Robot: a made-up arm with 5 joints.
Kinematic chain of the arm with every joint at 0, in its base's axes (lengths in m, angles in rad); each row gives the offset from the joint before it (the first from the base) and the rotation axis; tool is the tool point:
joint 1: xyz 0 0 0.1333 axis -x
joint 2: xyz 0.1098 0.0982 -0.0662 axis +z
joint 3: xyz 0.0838 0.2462 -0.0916 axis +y
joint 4: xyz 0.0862 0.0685 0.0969 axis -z
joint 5: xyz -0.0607 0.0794 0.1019 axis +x
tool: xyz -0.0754 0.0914 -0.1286
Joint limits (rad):
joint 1: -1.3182..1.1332
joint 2: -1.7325..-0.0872
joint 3: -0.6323..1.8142
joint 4: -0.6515..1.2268
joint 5: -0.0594..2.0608
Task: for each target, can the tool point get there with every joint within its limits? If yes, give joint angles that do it. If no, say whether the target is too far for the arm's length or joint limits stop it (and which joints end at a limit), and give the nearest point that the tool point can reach.
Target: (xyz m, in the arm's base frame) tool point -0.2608 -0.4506 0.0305
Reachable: no: joint limits stop it (at a limit: joint 2, joint 3, joint 4, joint 5) | nearest point 0.3856 -0.4042 0.0411 | short by 0.648 m
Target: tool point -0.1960 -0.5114 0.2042
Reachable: no: joint limits stop it (at a limit: joint 2, joint 3, joint 4, joint 5) | nearest point 0.3856 -0.4106 0.1902 | short by 0.590 m
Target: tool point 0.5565 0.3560 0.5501
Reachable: yes | joints -0.6870 -0.2361 0.1568 1.0742 1.5676
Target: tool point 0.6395 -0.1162 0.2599
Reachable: yes | joints 0.5328 -1.4363 1.0612 -0.0602 1.8031
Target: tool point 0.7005 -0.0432 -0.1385
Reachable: yes | joints 0.8735 -1.0825 1.2994 0.5631 0.2987
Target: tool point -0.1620 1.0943 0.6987
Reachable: no: too far | nearest point 0.0818 0.5900 0.4382 | short by 0.618 m
